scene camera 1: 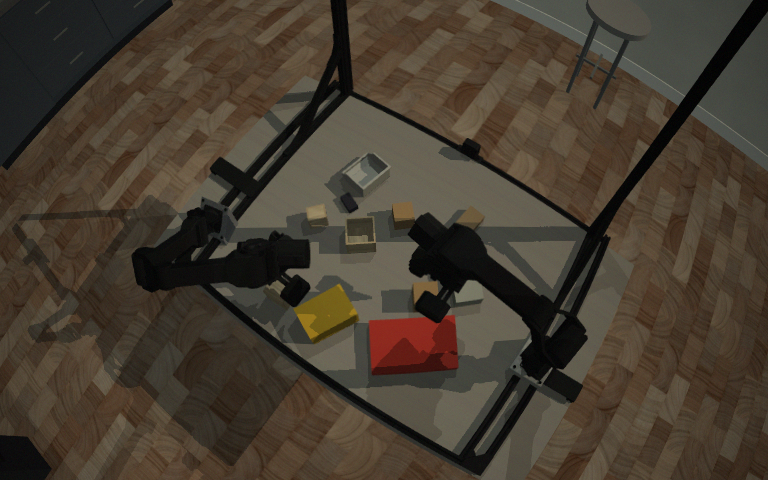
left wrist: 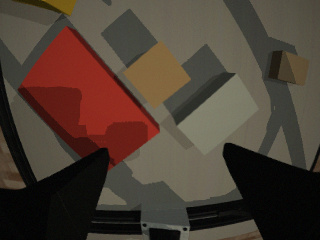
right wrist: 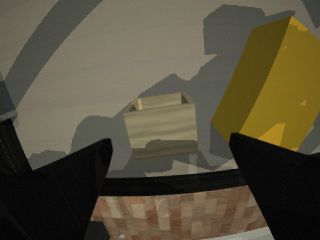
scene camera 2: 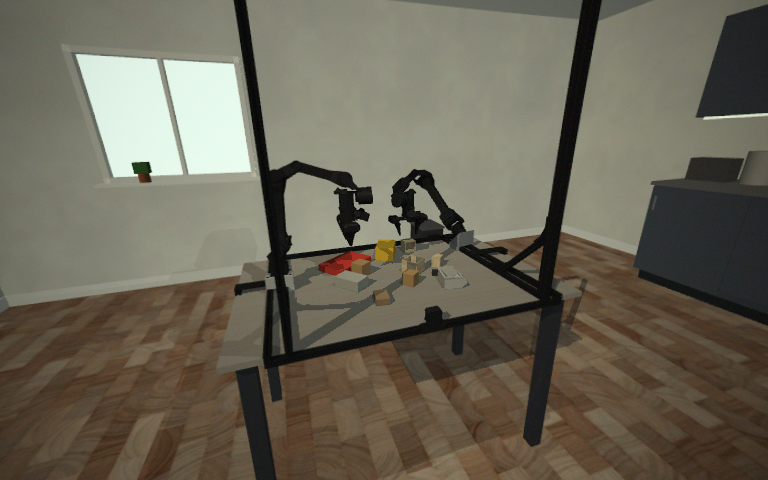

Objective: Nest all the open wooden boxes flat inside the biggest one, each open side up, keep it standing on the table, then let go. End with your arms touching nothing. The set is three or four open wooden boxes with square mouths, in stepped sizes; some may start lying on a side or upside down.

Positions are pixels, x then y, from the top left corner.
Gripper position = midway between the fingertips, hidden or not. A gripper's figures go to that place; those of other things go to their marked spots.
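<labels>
My left gripper (scene camera 1: 447,291) is 107 cm from the lens, while my right gripper (scene camera 1: 278,284) sits 116 cm from the lens. I see a yellow block (scene camera 1: 330,312) that is 114 cm from the lens. The red block (scene camera 1: 413,345) is 116 cm from the lens.
</labels>
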